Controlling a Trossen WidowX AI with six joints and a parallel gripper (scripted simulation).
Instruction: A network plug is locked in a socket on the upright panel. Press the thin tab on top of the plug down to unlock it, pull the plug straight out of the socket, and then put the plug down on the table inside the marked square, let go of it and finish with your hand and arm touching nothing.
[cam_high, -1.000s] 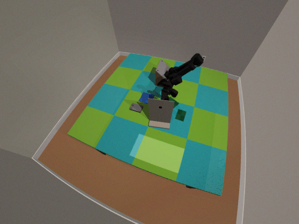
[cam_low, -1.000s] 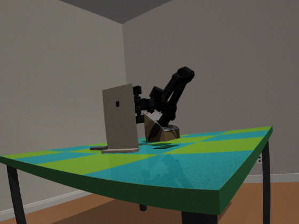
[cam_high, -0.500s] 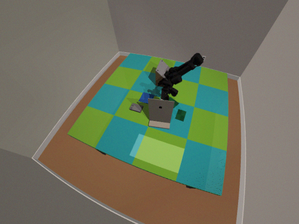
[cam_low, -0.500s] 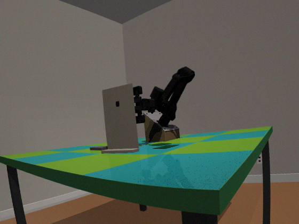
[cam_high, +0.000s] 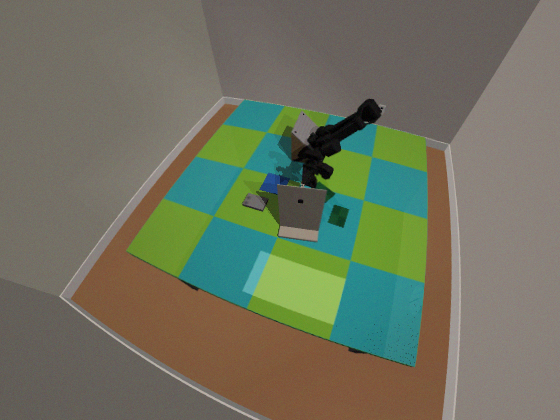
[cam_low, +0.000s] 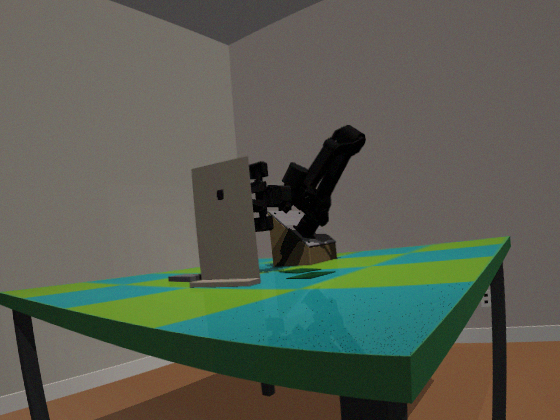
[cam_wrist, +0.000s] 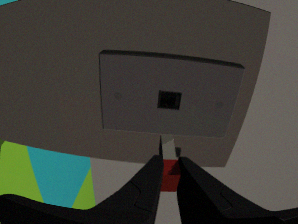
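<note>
Now: gripper tip 11 cm past the blue marked square, 20 cm to the left of it and 21 cm above it. Also, from my gripper tip: grey panel 8 cm ahead, 3 cm to the left, 8 cm below; network plug right at my gripper tip; dark green board 7 cm behind, 16 cm to the left, 21 cm below.
</note>
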